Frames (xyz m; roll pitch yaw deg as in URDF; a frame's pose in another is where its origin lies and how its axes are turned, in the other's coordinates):
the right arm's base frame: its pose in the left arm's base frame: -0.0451 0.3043 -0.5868 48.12 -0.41 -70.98
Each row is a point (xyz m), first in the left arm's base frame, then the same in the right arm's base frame.
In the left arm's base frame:
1: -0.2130 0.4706 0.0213
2: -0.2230 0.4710 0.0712
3: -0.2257 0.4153 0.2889
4: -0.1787 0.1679 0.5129
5: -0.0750 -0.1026 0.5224
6: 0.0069 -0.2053 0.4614
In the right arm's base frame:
1: -0.2076 0.3841 0.4848
2: -0.2109 0.4150 0.5251
3: -0.1575 0.5630 0.6856
4: 0.0933 0.7043 0.8608
5: 0.3829 0.7164 0.8584
6: 0.5062 0.6997 0.7844

